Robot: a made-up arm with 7 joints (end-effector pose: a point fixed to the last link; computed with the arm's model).
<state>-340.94 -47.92 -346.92 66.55 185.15 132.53 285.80</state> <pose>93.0 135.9 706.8 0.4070 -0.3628 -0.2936 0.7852</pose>
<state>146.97 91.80 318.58 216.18 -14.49 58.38 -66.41</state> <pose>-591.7 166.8 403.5 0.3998 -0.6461 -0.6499 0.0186</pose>
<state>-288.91 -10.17 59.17 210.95 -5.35 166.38 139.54</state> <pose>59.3 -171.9 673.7 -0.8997 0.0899 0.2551 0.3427</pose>
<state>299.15 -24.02 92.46 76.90 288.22 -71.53 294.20</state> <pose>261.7 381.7 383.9 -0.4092 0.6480 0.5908 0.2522</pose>
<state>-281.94 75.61 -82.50 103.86 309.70 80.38 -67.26</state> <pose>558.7 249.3 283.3 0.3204 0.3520 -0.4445 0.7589</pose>
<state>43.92 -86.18 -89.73 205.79 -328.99 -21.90 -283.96</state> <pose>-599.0 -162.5 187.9 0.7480 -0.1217 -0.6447 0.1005</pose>
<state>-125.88 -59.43 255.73 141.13 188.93 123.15 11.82</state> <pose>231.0 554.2 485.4 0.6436 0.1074 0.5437 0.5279</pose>
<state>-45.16 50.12 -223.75 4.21 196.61 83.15 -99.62</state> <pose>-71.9 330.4 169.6 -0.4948 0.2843 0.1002 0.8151</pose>
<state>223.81 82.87 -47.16 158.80 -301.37 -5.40 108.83</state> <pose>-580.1 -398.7 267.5 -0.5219 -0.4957 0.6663 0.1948</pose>
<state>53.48 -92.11 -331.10 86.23 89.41 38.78 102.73</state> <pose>-385.2 -72.9 670.0 -0.5280 -0.1770 0.4431 0.7025</pose>
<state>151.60 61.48 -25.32 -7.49 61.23 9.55 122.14</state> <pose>227.6 -31.1 8.3 0.6911 -0.4451 0.5620 0.0913</pose>
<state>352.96 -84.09 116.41 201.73 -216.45 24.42 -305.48</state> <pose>-651.7 -94.0 369.8 -0.4589 -0.4676 0.7470 0.1125</pose>
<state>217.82 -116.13 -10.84 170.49 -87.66 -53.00 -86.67</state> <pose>510.8 268.2 -35.3 0.7312 0.0122 0.6625 0.1622</pose>
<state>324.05 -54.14 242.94 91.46 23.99 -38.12 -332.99</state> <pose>-612.6 -35.4 240.9 -0.5434 -0.5163 0.4746 0.4613</pose>
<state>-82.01 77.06 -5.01 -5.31 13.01 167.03 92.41</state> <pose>2.5 101.5 152.2 0.1402 -0.5565 0.8182 0.0343</pose>
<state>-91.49 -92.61 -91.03 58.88 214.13 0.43 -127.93</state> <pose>-471.3 12.0 228.9 0.6812 0.1846 -0.6870 0.1730</pose>
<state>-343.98 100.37 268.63 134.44 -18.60 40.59 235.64</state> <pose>685.5 -159.3 98.0 0.0376 0.6272 -0.6921 0.3554</pose>
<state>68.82 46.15 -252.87 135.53 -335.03 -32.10 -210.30</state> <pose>-42.6 498.5 664.8 -0.0293 0.4729 0.8792 0.0509</pose>
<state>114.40 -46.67 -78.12 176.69 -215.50 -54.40 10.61</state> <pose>264.7 -395.1 578.7 0.3525 0.5527 0.2409 0.7157</pose>
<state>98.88 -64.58 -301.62 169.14 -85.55 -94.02 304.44</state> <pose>28.3 -521.3 380.6 -0.3519 -0.8896 0.2688 0.1120</pose>
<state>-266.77 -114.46 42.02 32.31 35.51 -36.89 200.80</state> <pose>-227.5 -114.7 537.6 -0.1383 -0.0678 0.8797 0.4498</pose>
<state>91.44 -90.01 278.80 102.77 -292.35 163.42 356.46</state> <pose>346.7 -333.0 334.6 -0.1937 -0.6338 -0.0030 0.7488</pose>
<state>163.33 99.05 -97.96 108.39 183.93 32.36 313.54</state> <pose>-291.6 597.3 197.3 -0.5004 -0.4992 -0.1236 0.6965</pose>
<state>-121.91 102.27 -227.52 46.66 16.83 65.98 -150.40</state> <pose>271.2 -141.4 511.7 -0.0029 0.6386 0.7621 0.1068</pose>
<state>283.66 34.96 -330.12 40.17 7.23 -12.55 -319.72</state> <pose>296.5 -262.2 -58.0 -0.6140 0.7569 -0.1875 0.1223</pose>
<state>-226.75 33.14 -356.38 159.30 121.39 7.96 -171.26</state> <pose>-325.3 397.7 688.3 0.0596 -0.4159 -0.6377 0.6456</pose>
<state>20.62 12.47 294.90 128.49 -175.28 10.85 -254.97</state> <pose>396.3 -238.2 698.9 0.3593 0.1700 0.4625 0.7925</pose>
